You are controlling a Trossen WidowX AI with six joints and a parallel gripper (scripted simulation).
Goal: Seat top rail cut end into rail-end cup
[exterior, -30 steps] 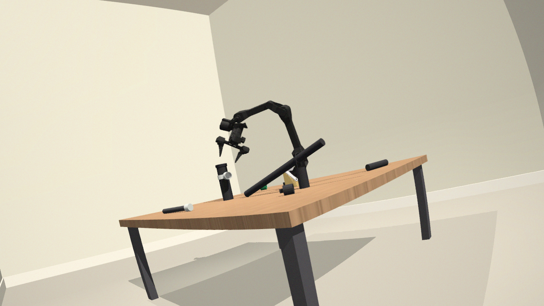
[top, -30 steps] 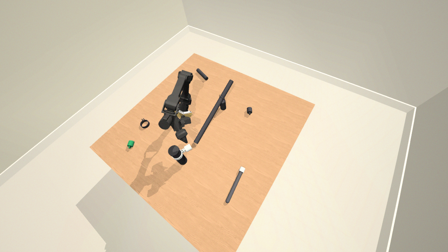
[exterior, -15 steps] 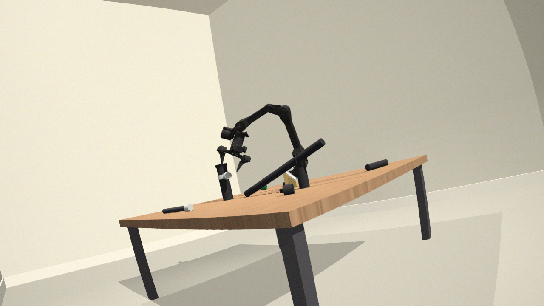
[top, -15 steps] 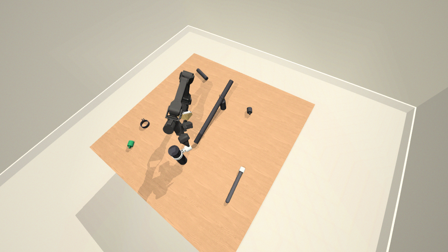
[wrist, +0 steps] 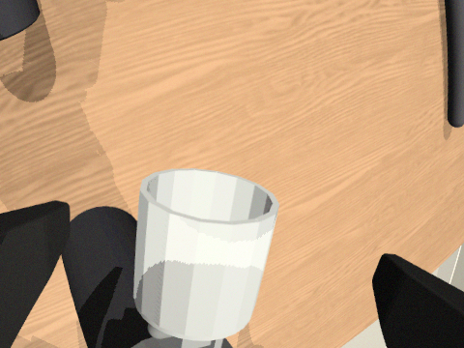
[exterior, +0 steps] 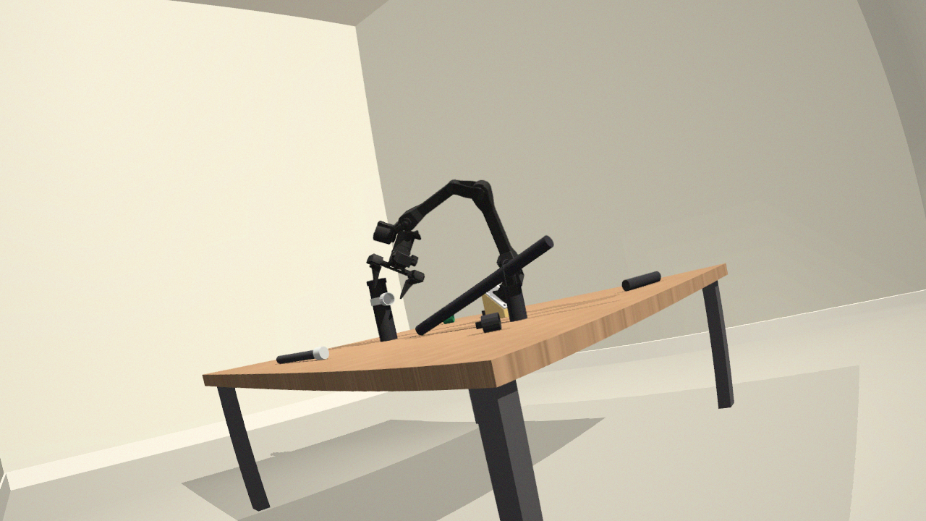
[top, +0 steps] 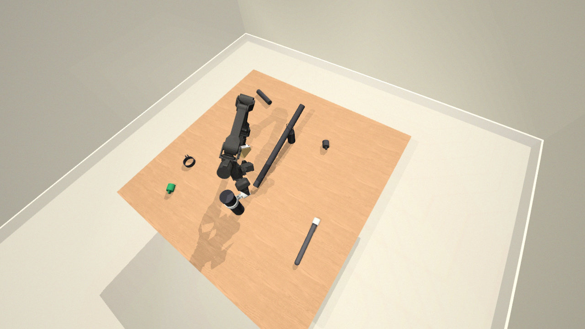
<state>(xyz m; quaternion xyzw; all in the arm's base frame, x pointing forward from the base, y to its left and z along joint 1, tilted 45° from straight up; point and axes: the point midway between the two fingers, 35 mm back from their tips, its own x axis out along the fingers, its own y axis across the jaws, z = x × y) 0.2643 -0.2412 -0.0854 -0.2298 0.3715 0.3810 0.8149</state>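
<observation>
Right now the white rail-end cup is 20 mm to the right of my gripper tip, 20 mm below it and 10 mm behind it. The rest, counted from my gripper tip: loop cap 450 mm to the left, 40 mm below, 30 mm behind; then small black fitting 510 mm to the left, 180 mm ahead, 130 mm below; then green piece 460 mm behind, 200 mm to the right, 130 mm below.
</observation>
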